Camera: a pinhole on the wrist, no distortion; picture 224 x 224 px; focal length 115.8 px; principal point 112.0 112.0 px. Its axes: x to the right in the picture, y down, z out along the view. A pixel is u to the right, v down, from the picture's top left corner.
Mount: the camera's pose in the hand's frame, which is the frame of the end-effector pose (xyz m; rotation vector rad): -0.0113 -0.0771 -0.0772 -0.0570 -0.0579 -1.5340
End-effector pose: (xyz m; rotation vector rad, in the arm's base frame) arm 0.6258 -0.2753 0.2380 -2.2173 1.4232 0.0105
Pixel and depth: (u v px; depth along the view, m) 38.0 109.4 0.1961
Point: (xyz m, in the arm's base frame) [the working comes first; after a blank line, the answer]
In the camera's frame: -0.1253 -0.0044 0.1961

0.5914 -0.2331 0.1230
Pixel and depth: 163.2 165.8 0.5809
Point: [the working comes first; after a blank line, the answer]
In the camera's frame: 0.2568 0.2699 0.5809

1.1196 -0.1951 -0.1753
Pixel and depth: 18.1 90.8 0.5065
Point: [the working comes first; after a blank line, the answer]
In the camera's frame: -0.4107 -0.0927 0.5065

0.3608 -0.1293 -0.2257
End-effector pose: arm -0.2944 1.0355 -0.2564 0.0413 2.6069 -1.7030
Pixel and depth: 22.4 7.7 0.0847
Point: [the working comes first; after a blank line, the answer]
In the camera's frame: -0.0655 -0.0763 0.0847

-0.2047 1.0292 -0.2464
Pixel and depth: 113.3 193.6 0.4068
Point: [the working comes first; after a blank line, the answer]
In the camera's frame: 0.0046 0.2867 0.4068

-0.5675 0.7199 -0.3607
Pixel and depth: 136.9 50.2 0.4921
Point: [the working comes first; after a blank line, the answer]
In the camera's frame: 0.1058 -0.2626 0.4921

-0.0259 0.5849 -0.2729
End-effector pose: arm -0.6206 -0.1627 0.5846 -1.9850 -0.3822 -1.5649
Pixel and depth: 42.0 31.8 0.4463
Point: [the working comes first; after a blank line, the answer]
In the camera's frame: -0.2698 -0.3091 0.4463

-0.3181 -0.0826 0.1623
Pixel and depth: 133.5 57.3 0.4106
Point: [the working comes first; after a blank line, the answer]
In the camera's frame: 0.0762 -0.1940 0.4106

-0.4807 0.1674 0.3751
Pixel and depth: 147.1 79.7 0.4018
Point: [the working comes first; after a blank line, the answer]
In the camera's frame: 0.1218 -0.1121 0.4018

-0.4861 0.1879 0.4669
